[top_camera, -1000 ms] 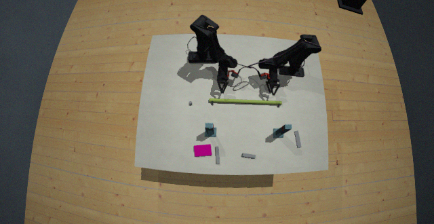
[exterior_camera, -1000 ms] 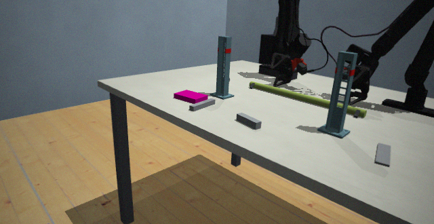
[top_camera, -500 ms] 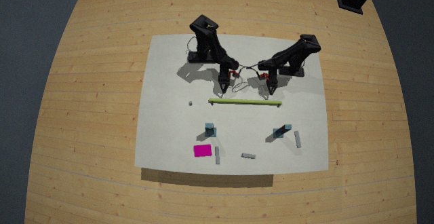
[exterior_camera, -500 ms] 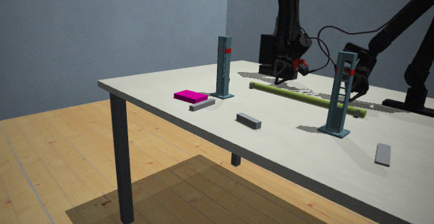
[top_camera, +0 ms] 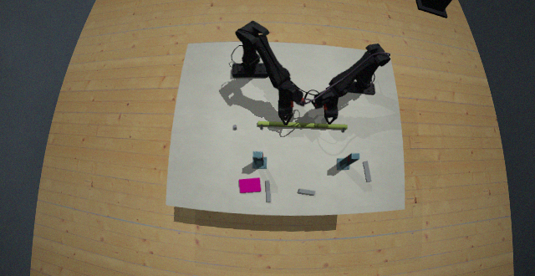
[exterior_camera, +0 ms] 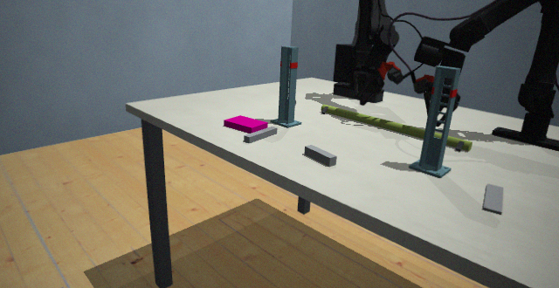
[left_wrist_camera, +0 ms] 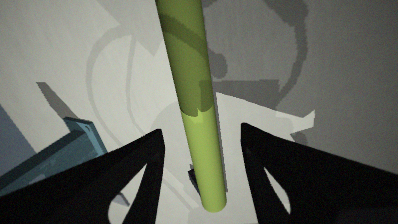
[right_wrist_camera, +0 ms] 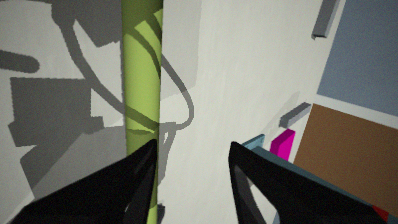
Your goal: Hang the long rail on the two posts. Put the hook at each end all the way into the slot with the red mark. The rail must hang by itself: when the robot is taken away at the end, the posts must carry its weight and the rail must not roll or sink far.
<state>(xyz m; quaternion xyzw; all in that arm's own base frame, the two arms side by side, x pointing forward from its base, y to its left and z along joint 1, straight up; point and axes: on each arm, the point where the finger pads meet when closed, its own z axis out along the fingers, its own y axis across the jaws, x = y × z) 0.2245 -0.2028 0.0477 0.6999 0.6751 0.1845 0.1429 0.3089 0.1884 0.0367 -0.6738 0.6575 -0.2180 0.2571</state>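
Right now the green rail is 100 mm to the left of my right hand and 60 mm below it. Also, from my right hand: magenta block 330 mm ahead, 130 mm to the right, 60 mm below.
The green rail lies 50 mm ahead of my left hand, 120 mm to the right of it and 40 mm below it. Round my left hand: magenta block 380 mm ahead, 350 mm to the right, 40 mm below.
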